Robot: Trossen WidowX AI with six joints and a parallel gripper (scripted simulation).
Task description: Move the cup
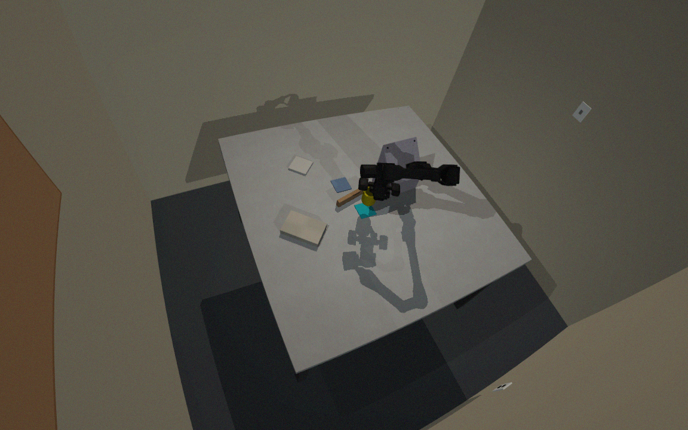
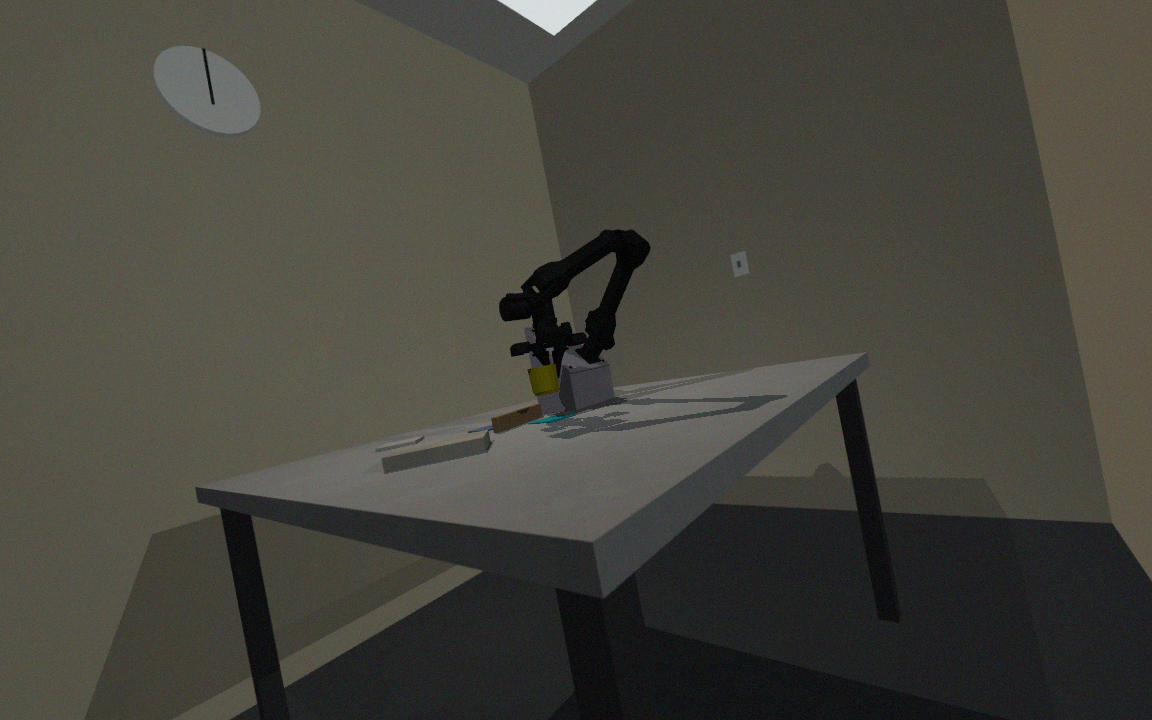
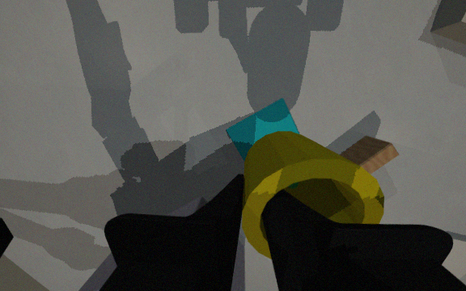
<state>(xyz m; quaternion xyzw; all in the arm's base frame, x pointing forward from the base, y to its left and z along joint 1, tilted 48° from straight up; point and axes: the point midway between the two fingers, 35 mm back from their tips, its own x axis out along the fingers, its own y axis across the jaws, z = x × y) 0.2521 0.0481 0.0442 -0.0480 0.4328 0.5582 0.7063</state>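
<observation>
Now: the teal pad 3 cm ahead of my gripper tip, 1 cm to the right of it and 11 cm below it. Round my gripper tip: wooden bar: 4 cm ahead, 11 cm to the right, 9 cm below; then green marble: 2 cm ahead, 3 cm to the right, 2 cm below; then yellow cup: 2 cm ahead, 2 cm to the right.
</observation>
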